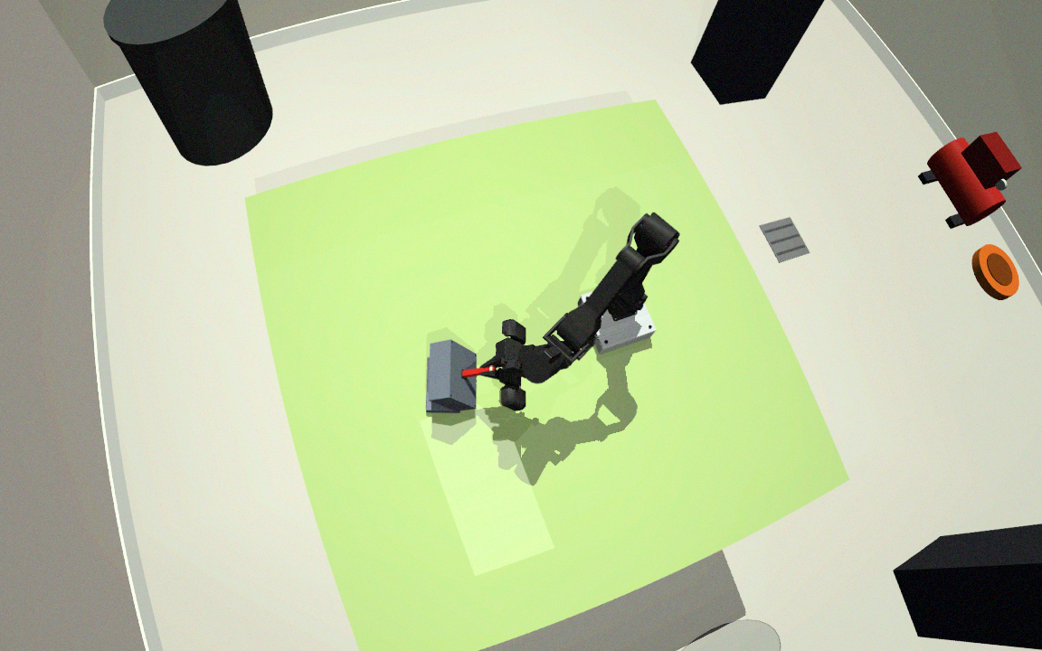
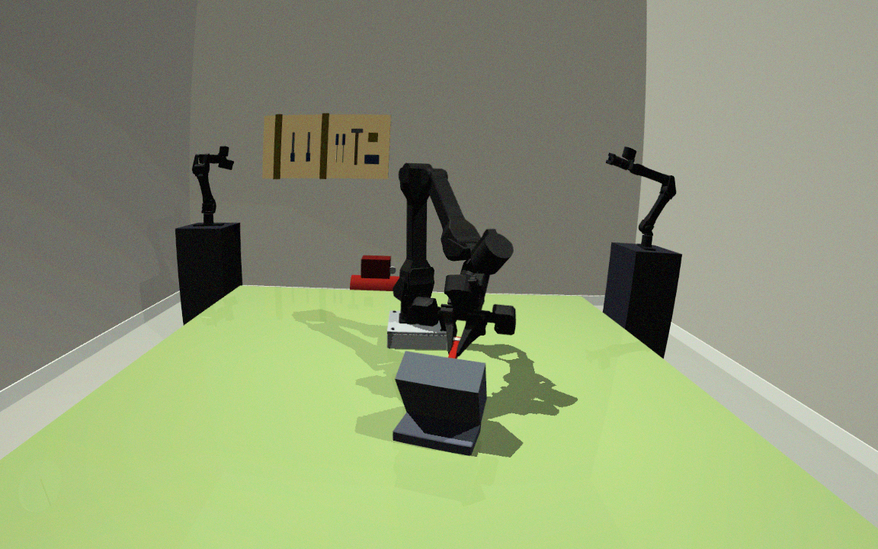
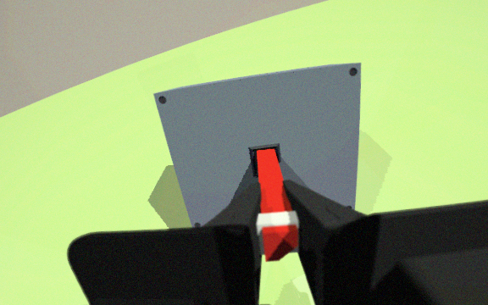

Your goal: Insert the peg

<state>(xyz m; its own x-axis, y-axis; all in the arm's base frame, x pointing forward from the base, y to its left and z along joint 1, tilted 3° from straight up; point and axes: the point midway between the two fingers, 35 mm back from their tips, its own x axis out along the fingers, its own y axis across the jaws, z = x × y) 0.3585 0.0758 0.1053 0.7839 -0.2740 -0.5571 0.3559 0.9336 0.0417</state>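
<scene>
Right now my gripper tip is 6 cm short of the grey sloped panel, 2 cm to the left of it and 4 cm above it. The rest, counted from my gripper tip: red square peg 1 cm behind, 1 cm above.
</scene>
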